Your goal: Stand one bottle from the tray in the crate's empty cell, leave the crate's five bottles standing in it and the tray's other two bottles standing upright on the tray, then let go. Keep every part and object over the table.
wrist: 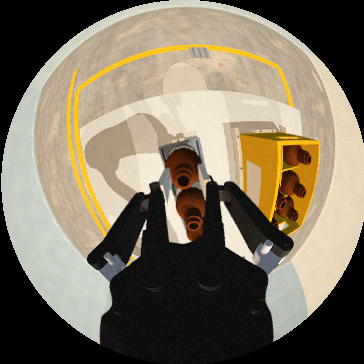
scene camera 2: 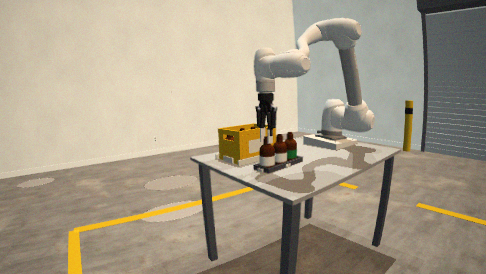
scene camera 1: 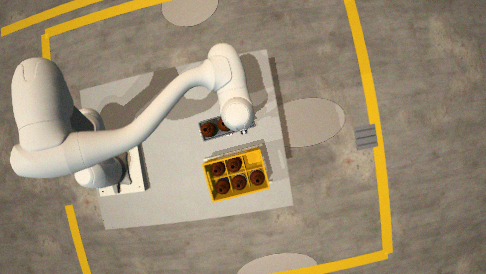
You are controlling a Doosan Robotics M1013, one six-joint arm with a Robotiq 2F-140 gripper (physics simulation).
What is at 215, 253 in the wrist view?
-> The gripper.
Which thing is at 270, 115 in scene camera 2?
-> The gripper.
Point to a white-labelled bottle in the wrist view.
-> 182, 160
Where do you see a white-labelled bottle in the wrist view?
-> At 189, 203
